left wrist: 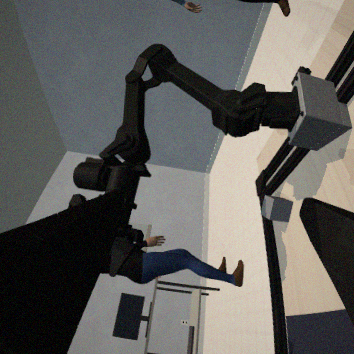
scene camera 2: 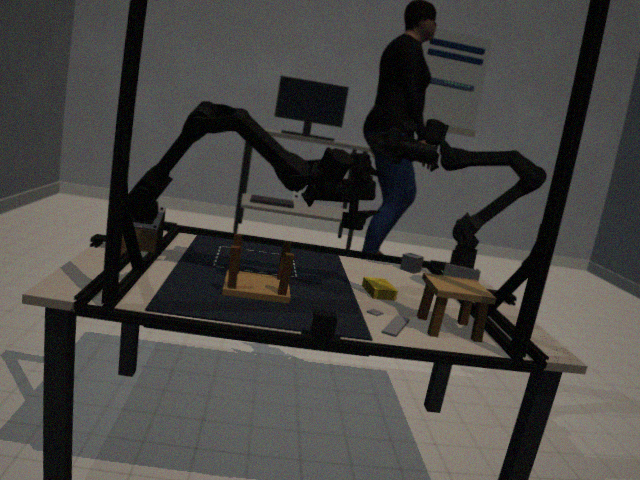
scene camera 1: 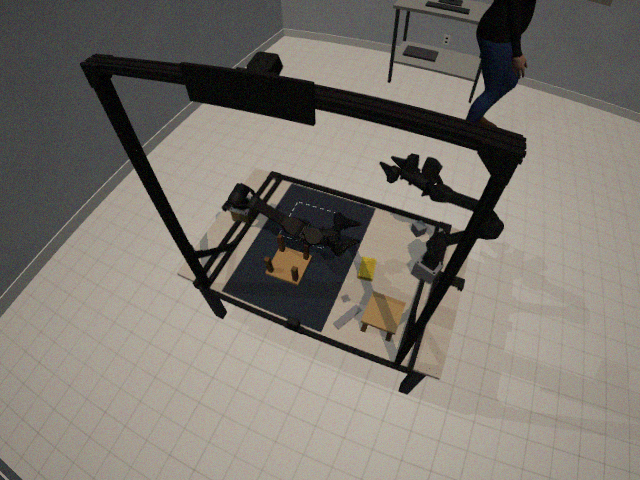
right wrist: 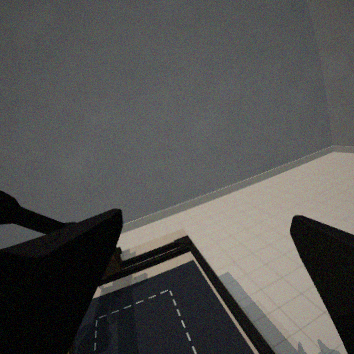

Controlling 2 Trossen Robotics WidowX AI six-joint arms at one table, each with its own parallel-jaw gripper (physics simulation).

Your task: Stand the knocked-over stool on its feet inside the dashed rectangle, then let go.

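Frame: origin at the left arm's base, x right, y ahead, z up, level; centimetres.
Where they show: left gripper, fingertip midpoint: [left wrist: 214, 202] [scene camera 2: 380, 193] [scene camera 1: 360, 232]; right gripper, fingertip midpoint: [left wrist: 98, 278] [scene camera 2: 369, 141] [scene camera 1: 385, 159] [right wrist: 207, 220]; left arm's base, origin of the base link: [scene camera 2: 143, 215]; right arm's base, origin of the base link: [left wrist: 293, 109] [scene camera 2: 462, 268] [scene camera 1: 429, 263].
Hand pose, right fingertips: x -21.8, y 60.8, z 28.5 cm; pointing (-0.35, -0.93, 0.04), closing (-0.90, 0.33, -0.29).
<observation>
Things, the pixels of their centre, and the offset from my right fingertips. "pt": a spot on its surface instead. Level surfaces: height alone.
- knocked-over stool, body centre: [scene camera 2: 259, 266] [scene camera 1: 288, 259] dx +39.6, dy -28.1, dz -33.0 cm
- dark mat, its level: dz -38.6 cm
- dashed rectangle, surface spot: [scene camera 2: 220, 247] [right wrist: 161, 291] pt dx +5.5, dy -40.2, dz -38.5 cm
- second stool, body centre: [scene camera 2: 453, 307] [scene camera 1: 382, 317] dx +50.7, dy +17.6, dz -33.5 cm
- yellow block, body centre: [scene camera 2: 379, 288] [scene camera 1: 367, 268] dx +28.9, dy +4.7, dz -37.7 cm
- grey block, body centre: [left wrist: 275, 207] [scene camera 2: 411, 263] [scene camera 1: 418, 228] dx -0.8, dy +21.3, dz -36.5 cm
- flat grey piece, body centre: [scene camera 2: 396, 325] [scene camera 1: 347, 316] dx +53.0, dy +4.2, dz -38.8 cm
The knocked-over stool [scene camera 1: 283, 268] [scene camera 2: 255, 293] lies upside down on the dark mat [scene camera 1: 248, 279] [scene camera 2: 180, 299], its seat flat on the mat and its legs pointing up. The dashed rectangle [scene camera 1: 316, 206] [scene camera 2: 219, 247] [right wrist: 170, 290] is on the same mat, behind the stool; my left arm hides part of it in scene camera 1. My left gripper [scene camera 1: 356, 232] [scene camera 2: 364, 191] [left wrist: 214, 202] is open and empty, high above the table, right of the stool. My right gripper [scene camera 1: 386, 161] [scene camera 2: 374, 142] [right wrist: 206, 220] is open and empty, high near the back. The stool does not show in the wrist views.
A second stool [scene camera 1: 383, 311] [scene camera 2: 457, 287] stands upright at the front right. A yellow block [scene camera 1: 366, 268] [scene camera 2: 378, 288] lies right of the mat. A grey block [scene camera 1: 418, 227] [scene camera 2: 412, 262] [left wrist: 277, 208] is at the back right. A flat grey piece [scene camera 2: 395, 325] lies near the second stool. Black frame posts rise around the table.
</observation>
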